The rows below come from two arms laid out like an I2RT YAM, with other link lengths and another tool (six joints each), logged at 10 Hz.
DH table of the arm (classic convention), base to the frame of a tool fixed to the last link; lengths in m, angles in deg. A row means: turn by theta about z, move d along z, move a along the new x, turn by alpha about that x. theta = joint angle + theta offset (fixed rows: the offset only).
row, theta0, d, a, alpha
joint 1, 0, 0.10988, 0.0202, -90
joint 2, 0, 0, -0.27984, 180
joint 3, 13.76, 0, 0.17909, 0
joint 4, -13.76, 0.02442, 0.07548, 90
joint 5, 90, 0.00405, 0, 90
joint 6, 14.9, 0.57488, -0.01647, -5.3
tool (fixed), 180, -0.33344, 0, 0
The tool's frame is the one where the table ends.
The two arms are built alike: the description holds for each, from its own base.
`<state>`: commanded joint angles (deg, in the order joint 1, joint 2, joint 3, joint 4, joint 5, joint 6); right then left.
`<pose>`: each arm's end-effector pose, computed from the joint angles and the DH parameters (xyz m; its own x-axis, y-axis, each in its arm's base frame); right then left.
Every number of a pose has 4 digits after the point.
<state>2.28 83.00 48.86 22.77 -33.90 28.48 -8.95 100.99 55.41 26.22 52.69 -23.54</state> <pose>0.4320 0.1207 0.2987 -0.2858 0.5924 0.7533 0.6119 -0.4922 0.6192 0.4220 -0.2739 0.2334 0.7769 0.4843 -0.4024 0.4881 -0.0595 0.8708</pose>
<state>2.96 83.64 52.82 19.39 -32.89 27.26 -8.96 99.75 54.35 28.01 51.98 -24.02</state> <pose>0.4389 0.1232 0.3084 -0.2933 0.6081 0.7377 0.6036 -0.4805 0.6362 0.4207 -0.2716 0.2421 0.7811 0.4925 -0.3837 0.4649 -0.0486 0.8840</pose>
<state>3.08 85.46 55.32 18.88 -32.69 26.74 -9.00 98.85 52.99 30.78 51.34 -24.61</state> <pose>0.4485 0.1242 0.3122 -0.2995 0.6138 0.7305 0.5984 -0.4755 0.6449 0.4196 -0.2696 0.2505 0.7870 0.4988 -0.3631 0.4374 -0.0361 0.8985</pose>
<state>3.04 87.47 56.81 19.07 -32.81 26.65 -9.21 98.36 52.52 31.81 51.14 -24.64</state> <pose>0.4574 0.1248 0.3096 -0.2970 0.6141 0.7312 0.6023 -0.4738 0.6425 0.4177 -0.2704 0.2552 0.7935 0.4978 -0.3502 0.4214 -0.0341 0.9062</pose>
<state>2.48 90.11 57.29 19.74 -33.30 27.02 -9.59 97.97 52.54 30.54 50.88 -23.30</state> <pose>0.4676 0.1223 0.2963 -0.2734 0.6106 0.7432 0.6199 -0.4789 0.6215 0.4146 -0.2726 0.2533 0.7983 0.4981 -0.3384 0.4160 -0.0499 0.9080</pose>
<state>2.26 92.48 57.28 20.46 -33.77 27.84 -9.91 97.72 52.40 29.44 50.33 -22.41</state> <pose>0.4751 0.1221 0.2809 -0.2460 0.6013 0.7602 0.6432 -0.4854 0.5921 0.4129 -0.2735 0.2495 0.7967 0.5033 -0.3345 0.4189 -0.0610 0.9060</pose>
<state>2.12 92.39 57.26 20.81 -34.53 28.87 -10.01 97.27 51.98 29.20 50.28 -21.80</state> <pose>0.4739 0.1231 0.2834 -0.2474 0.5862 0.7715 0.6485 -0.4914 0.5813 0.4102 -0.2739 0.2492 0.8000 0.5030 -0.3271 0.4136 -0.0675 0.9079</pose>
